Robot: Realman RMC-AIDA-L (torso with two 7-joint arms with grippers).
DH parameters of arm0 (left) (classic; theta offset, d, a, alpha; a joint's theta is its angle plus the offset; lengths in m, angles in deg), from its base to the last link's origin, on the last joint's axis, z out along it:
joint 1: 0 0.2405 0 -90
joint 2: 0 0 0 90
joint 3: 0 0.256 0 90
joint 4: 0 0 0 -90
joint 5: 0 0.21 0 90
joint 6: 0 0 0 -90
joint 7: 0 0.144 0 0
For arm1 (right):
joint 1: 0 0.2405 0 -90
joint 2: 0 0 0 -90
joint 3: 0 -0.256 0 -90
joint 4: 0 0 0 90
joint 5: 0 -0.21 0 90
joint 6: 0 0 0 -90
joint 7: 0 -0.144 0 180
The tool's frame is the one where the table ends.
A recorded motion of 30 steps. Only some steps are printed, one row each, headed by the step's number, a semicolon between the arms.
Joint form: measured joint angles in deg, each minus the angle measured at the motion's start. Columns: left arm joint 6, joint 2, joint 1, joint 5, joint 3, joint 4, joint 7; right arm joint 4, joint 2, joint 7, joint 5, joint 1, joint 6, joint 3.
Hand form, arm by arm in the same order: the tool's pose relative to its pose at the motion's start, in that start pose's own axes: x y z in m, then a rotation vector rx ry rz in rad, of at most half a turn. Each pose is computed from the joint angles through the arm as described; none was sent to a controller.
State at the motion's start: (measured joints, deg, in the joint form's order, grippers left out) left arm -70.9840 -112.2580 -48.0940 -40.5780 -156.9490 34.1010 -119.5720; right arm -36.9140 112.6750 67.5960 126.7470 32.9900 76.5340 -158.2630
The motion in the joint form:
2: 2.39 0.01 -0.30 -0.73 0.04 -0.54 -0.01; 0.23 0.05 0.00 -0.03 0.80 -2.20 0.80
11: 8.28 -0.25 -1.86 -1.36 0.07 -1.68 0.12; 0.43 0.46 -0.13 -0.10 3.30 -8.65 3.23
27: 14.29 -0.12 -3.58 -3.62 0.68 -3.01 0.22; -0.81 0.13 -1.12 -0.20 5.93 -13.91 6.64
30: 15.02 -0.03 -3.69 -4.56 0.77 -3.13 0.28; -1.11 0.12 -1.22 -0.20 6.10 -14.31 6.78
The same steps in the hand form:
2: 0.0044 -0.0024 0.0022 0.0227 0.0265 -0.0055; -0.0052 -0.0003 0.0056 0.0212 -0.0043 -0.0143
11: 0.0177 -0.0043 0.0102 0.0785 0.0790 -0.0001; -0.0220 0.0013 0.0225 0.0814 -0.0215 -0.0622
27: 0.0360 -0.0045 0.0163 0.1257 0.1486 0.0002; -0.0489 0.0063 0.0339 0.1363 -0.0422 -0.1353
30: 0.0392 -0.0047 0.0160 0.1286 0.1661 -0.0050; -0.0517 0.0065 0.0340 0.1422 -0.0475 -0.1413

